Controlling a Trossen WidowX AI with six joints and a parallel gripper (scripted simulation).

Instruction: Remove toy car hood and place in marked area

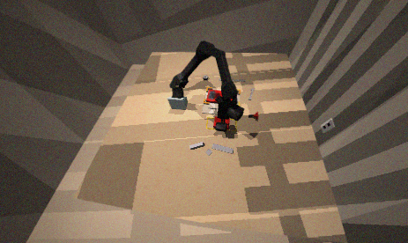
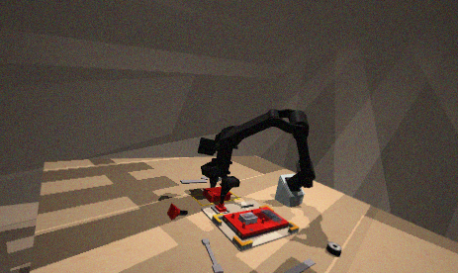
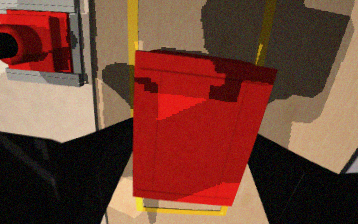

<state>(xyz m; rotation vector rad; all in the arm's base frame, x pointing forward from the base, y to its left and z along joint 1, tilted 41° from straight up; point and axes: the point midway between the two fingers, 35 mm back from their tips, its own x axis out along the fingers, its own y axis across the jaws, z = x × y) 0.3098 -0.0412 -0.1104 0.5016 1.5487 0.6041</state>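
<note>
Right now my gripper tip is 1 cm below the hood. Round my gripper tip: black wheel (40 cm to the left, 19 cm behind).
</note>
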